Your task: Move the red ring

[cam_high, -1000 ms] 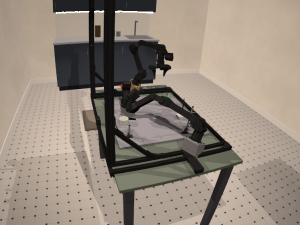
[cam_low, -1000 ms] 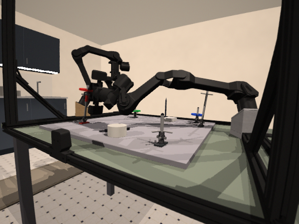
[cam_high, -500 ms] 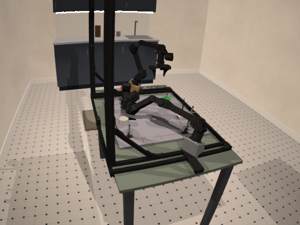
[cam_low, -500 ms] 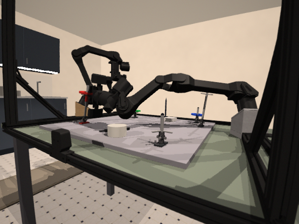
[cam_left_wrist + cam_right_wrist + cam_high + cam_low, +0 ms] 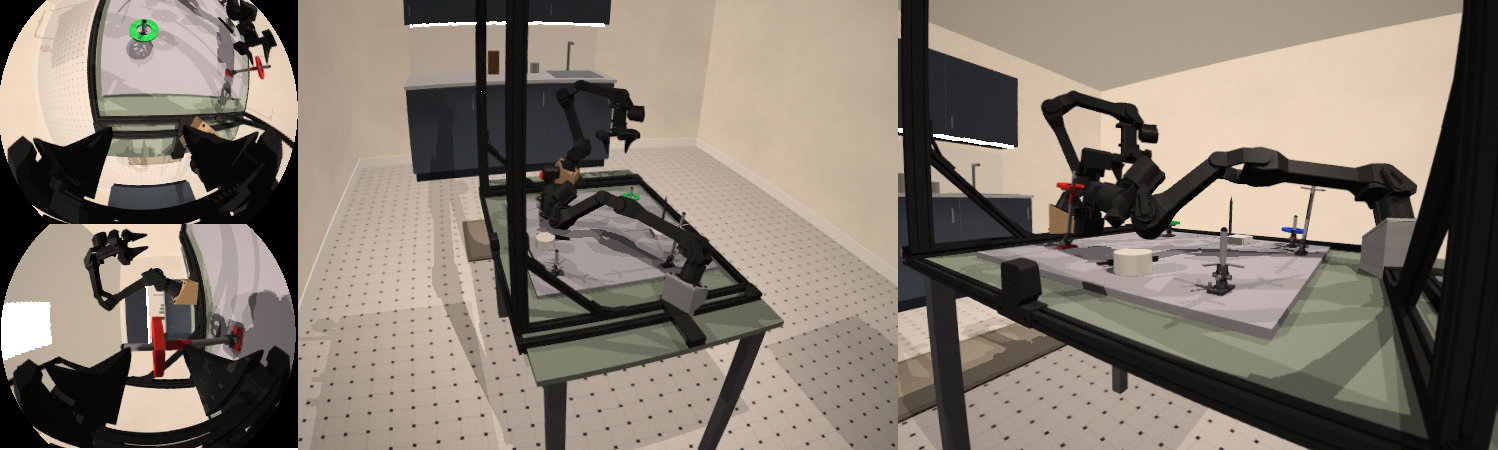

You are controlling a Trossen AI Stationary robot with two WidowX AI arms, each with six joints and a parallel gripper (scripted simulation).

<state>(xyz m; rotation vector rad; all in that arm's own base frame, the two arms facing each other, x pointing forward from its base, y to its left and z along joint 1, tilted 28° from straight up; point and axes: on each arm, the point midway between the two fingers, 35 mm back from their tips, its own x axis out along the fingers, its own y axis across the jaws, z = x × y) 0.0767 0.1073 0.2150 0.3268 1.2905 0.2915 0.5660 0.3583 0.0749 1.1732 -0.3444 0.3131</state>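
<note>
Now: right hand 4 cm to the right of the red ring, 1 cm below it and 1 cm short of it. Also, from my right hand: small white block: 34 cm ahead, 27 cm to the right, 13 cm below; then green ring: 34 cm ahead, 10 cm below, 3 cm to the right; then short grey post: 38 cm to the right, 11 cm behind, 9 cm below.
</note>
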